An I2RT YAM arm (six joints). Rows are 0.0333 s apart.
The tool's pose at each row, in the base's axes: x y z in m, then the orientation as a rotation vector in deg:
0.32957 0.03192 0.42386 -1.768 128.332 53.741
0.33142 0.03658 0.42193 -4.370 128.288 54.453
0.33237 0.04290 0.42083 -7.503 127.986 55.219
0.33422 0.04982 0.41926 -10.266 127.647 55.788
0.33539 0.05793 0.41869 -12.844 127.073 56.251
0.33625 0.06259 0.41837 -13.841 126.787 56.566
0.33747 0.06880 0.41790 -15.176 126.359 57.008
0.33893 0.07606 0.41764 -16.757 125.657 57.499
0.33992 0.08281 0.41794 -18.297 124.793 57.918
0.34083 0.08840 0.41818 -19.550 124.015 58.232
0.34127 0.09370 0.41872 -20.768 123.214 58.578
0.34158 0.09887 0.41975 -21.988 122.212 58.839
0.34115 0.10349 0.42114 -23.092 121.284 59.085
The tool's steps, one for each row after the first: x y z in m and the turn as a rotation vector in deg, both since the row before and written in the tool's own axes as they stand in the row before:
0.00086 0.00174 0.00501 -1.190 0.905 -1.460
0.00125 0.00365 0.00521 -1.435 0.892 -1.840
0.00077 0.00339 0.00645 -1.213 0.739 -1.666
0.00062 0.00497 0.00651 -1.150 0.484 -1.648
0.00010 0.00272 0.00389 -0.554 0.168 -0.603
0.00005 0.00352 0.00528 -0.767 0.199 -0.811
-0.00024 0.00418 0.00611 -0.932 0.074 -1.036
-0.00039 0.00427 0.00531 -0.911 -0.079 -1.093
-0.00045 0.00341 0.00450 -0.743 -0.122 -0.925
-0.00038 0.00356 0.00397 -0.764 -0.139 -0.897
-0.00069 0.00376 0.00364 -0.753 -0.313 -1.008
-0.00051 0.00394 0.00277 -0.698 -0.290 -0.915

